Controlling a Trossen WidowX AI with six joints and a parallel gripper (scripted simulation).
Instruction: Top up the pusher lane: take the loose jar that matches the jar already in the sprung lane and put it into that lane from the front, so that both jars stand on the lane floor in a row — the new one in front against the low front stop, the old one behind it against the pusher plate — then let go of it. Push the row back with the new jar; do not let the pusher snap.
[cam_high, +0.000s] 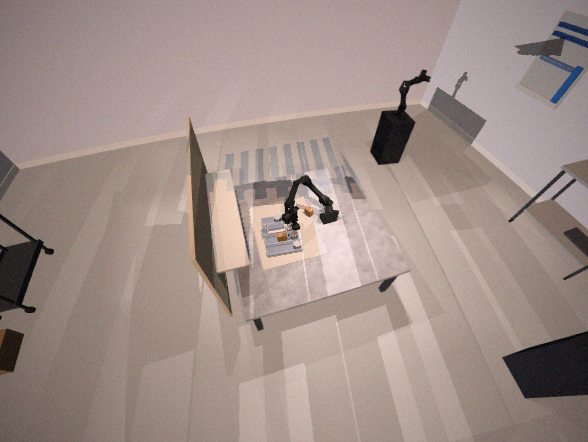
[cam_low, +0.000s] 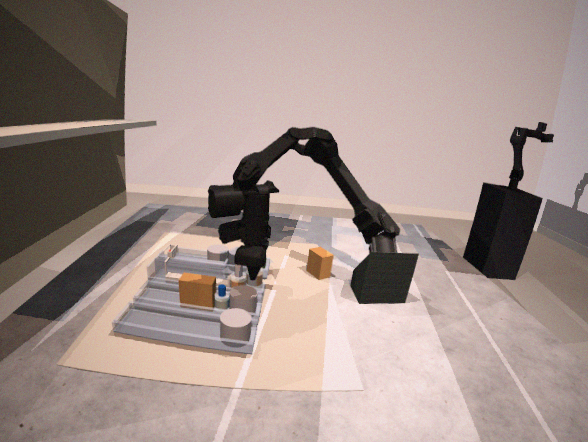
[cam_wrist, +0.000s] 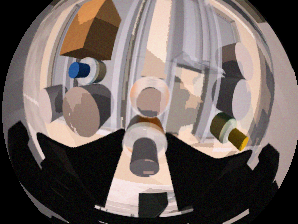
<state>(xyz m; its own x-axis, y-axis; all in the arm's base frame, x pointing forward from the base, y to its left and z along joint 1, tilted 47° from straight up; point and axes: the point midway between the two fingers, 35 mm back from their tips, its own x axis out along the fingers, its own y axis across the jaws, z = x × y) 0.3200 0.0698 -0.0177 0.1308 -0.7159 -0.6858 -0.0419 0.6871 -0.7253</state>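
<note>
My gripper tip is 110 mm short of the orange box, 80 mm to the right of it and 20 mm above it.
</note>
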